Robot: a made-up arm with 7 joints.
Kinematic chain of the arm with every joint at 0, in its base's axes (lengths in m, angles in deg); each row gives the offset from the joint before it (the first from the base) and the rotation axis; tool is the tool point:
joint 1: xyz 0 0 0 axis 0 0.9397 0.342
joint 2: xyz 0 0 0 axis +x
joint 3: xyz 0 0 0 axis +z
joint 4: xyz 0.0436 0 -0.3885 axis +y
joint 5: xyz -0.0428 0 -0.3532 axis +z
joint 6: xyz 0 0 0 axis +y
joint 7: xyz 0 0 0 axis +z
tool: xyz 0 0 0
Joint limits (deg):
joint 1: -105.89..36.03
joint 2: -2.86..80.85
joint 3: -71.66..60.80
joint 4: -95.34..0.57
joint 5: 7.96..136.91
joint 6: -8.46..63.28
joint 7: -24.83..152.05
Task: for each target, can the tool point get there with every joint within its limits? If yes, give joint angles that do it. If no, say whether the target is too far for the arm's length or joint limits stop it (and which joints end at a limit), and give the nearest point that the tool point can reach.
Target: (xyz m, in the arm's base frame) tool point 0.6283 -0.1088 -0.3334
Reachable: yes | joints -49.73 16.14 -41.26 -44.37 80.32 49.44 16.35
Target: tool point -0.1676 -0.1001 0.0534
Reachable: no: joint limits stop it (at a limit: joint 1, joint 2, joint 4) | nearest point 0.1706 -0.5047 0.1848 | short by 0.543 m
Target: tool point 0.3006 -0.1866 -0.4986
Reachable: yes | joints -2.70 10.21 -43.80 -83.48 80.71 31.66 117.92
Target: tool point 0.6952 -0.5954 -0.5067
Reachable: no: too far | nearest point 0.5190 -0.3717 -0.3518 | short by 0.324 m
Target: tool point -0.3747 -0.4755 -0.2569
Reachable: no: joint limits stop it (at a limit: joint 1, joint 2, joint 3) | nearest point -0.0932 -0.3829 -0.4924 | short by 0.378 m
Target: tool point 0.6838 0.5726 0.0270
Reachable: no: too far | nearest point 0.5722 0.4792 0.0226 | short by 0.146 m
